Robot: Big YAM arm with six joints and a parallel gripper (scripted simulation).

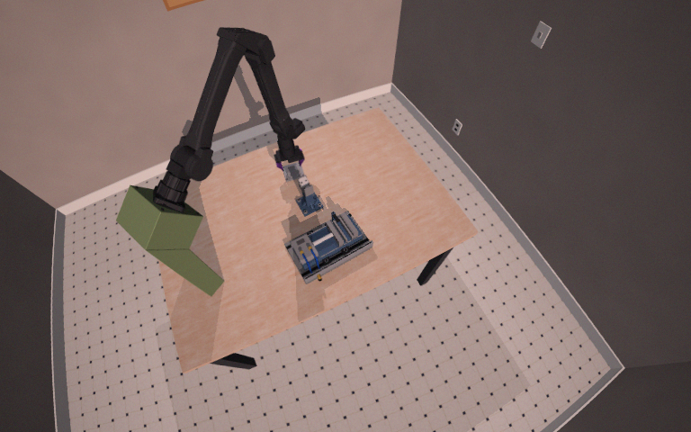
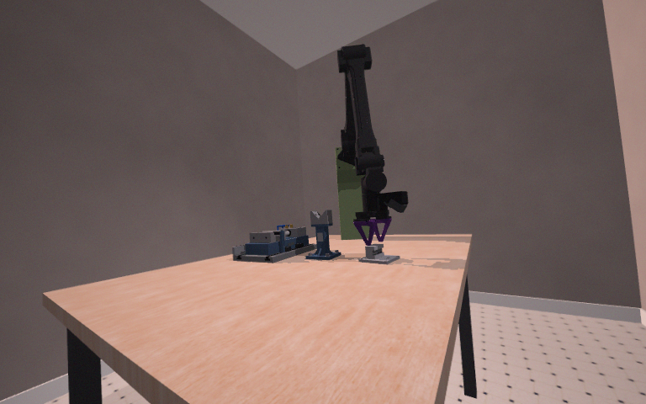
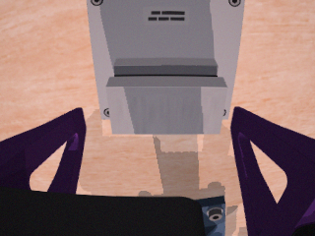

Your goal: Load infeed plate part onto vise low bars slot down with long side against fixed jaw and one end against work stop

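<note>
Now: hand 10 mm to the right of the part and 30 mm above it. Also, from my hand: infeed plate 10 mm to the left, 50 mm below; then work stop rod 190 mm ahead, 300 mm to the right, 30 mm above; then moving jaw 180 mm ahead, 360 mm to the right, 20 mm above.
</note>
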